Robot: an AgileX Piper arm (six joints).
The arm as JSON. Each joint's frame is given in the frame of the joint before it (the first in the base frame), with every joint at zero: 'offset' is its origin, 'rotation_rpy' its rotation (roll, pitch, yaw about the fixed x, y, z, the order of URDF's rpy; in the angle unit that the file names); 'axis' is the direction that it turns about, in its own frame. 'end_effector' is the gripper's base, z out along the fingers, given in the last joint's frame.
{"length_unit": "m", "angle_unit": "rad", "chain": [
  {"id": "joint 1", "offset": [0.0, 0.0, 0.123], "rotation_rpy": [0.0, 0.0, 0.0], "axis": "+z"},
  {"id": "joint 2", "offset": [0.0, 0.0, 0.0], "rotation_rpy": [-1.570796, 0.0, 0.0], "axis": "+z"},
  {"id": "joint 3", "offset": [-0.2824, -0.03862, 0.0], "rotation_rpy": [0.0, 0.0, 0.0], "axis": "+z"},
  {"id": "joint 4", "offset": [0.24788, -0.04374, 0.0], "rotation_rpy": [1.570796, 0.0, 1.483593], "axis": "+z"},
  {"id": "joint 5", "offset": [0.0, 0.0, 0.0], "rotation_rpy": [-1.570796, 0.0, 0.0], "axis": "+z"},
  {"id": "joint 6", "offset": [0.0, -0.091, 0.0], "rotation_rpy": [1.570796, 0.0, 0.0], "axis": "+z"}
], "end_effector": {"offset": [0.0, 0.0, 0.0], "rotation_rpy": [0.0, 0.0, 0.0]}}
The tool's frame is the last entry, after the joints.
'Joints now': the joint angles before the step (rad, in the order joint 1, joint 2, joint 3, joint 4, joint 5, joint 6). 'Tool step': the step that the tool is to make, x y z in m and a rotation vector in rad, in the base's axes. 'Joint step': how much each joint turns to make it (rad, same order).
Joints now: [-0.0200 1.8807 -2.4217 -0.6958 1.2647 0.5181]
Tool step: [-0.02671 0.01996 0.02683 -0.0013 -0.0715 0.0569]
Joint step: [0.0562 -0.0734 -0.0025 0.0003 0.0023 -0.0043]
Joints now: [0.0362 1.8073 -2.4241 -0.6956 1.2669 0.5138]
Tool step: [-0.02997 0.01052 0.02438 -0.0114 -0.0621 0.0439]
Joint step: [0.0369 -0.0741 -0.0001 0.0000 0.0001 -0.0208]
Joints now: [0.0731 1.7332 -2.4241 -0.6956 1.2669 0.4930]
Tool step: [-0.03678 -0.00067 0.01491 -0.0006 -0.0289 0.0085]
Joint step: [0.0073 -0.1153 0.0841 0.0001 0.0001 -0.0040]
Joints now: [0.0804 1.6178 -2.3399 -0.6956 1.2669 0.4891]
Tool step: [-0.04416 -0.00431 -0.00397 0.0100 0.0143 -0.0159]
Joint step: [0.0000 -0.1825 0.2272 -0.0146 -0.0114 0.0365]
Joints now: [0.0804 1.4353 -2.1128 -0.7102 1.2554 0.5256]
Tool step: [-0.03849 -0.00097 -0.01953 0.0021 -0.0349 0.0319]
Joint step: [0.0000 -0.2043 0.2962 -0.0046 -0.1121 0.0691]
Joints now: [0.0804 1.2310 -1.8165 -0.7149 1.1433 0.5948]
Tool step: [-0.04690 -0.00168 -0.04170 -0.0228 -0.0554 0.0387]
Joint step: [0.0000 -0.2585 0.3774 -0.0449 -0.1595 0.0923]
